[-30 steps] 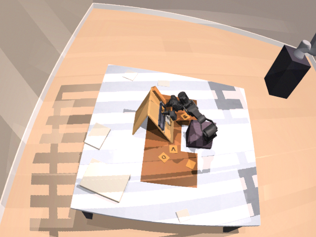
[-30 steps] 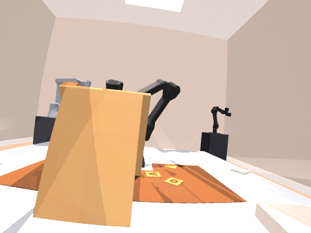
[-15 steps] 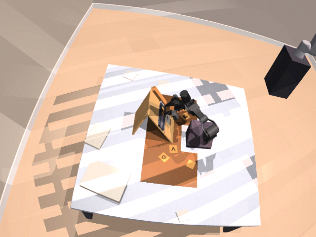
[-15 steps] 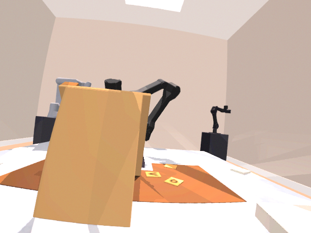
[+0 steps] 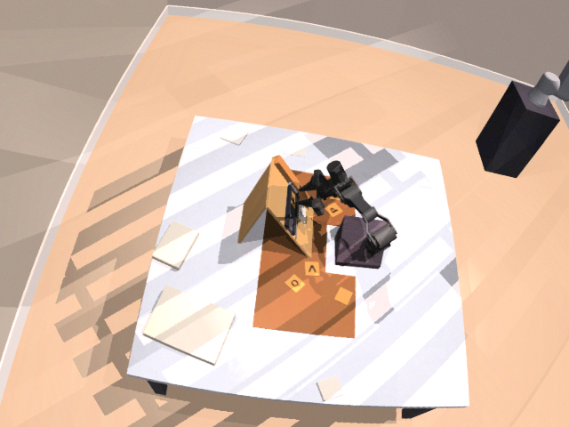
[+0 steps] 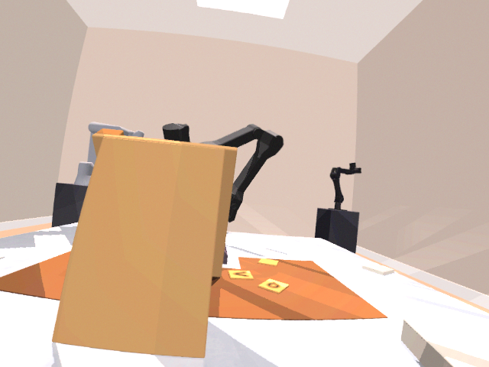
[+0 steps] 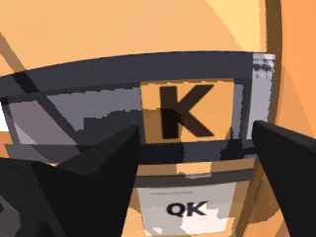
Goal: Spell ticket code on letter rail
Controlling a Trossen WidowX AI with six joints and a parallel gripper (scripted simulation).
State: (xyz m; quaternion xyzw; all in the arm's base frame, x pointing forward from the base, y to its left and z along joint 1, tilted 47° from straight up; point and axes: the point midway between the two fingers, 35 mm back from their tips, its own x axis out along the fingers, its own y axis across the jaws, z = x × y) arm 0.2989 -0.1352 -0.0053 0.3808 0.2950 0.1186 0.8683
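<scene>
The k tile lies 2 cm ahead of my gripper tip and 1 cm below it. Also, from my gripper tip: orange mat (12 cm behind, 9 cm to the left, 18 cm below); then v tile (10 cm behind, 20 cm to the left, 18 cm below); then white ticket (3 cm behind, 9 cm below).
</scene>
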